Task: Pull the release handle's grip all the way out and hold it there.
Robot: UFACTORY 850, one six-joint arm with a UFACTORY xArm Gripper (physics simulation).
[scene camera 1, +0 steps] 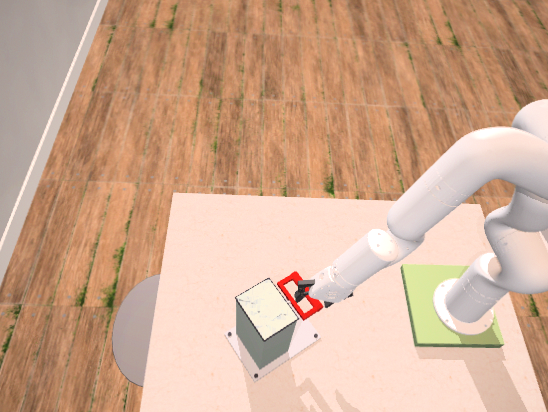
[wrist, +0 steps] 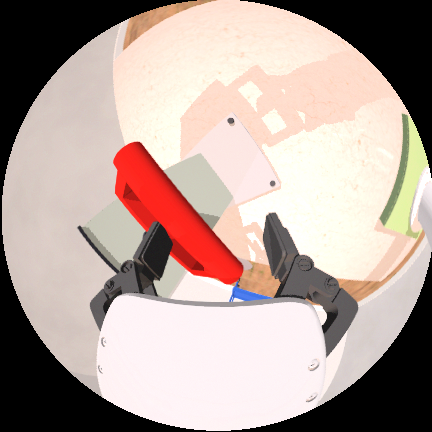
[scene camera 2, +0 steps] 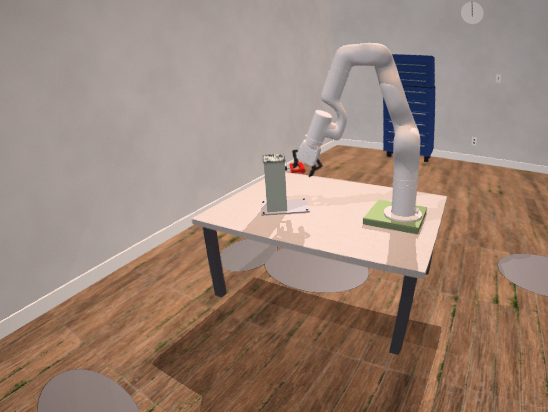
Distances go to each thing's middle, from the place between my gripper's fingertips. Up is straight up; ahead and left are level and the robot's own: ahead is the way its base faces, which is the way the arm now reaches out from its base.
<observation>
My hand is 90 mm short of the pale base plate [scene camera 1: 305, 334], 40 mm to the right of it and 190 mm above it.
</observation>
